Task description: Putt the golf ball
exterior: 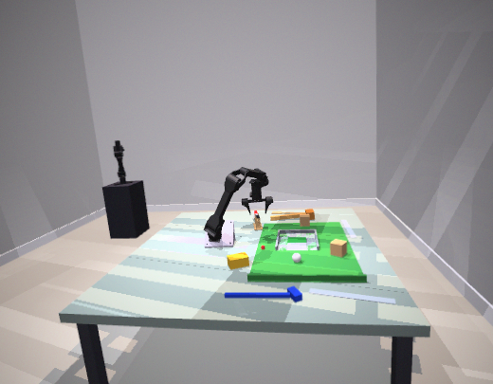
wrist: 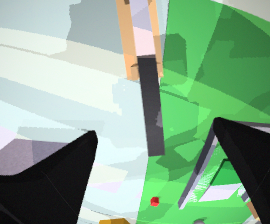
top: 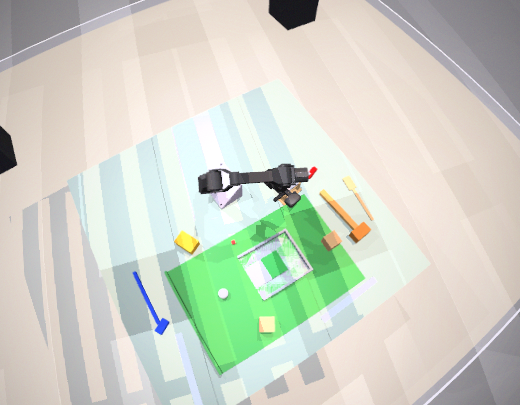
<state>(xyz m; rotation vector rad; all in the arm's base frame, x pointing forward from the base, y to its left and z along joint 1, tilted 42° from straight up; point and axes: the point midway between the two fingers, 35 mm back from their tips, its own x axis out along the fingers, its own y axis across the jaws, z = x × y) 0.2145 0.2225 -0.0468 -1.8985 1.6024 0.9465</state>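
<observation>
Right now the yellow block is 44 cm to the right of my gripper tip, 9 cm below it and 5 cm behind it. Round my gripper tip: white golf ball: 41 cm to the right, 22 cm ahead, 9 cm below; then green mat: 26 cm ahead, 23 cm to the right, 11 cm below; then small red cube: 26 cm to the right, 10 cm below, 5 cm ahead.
</observation>
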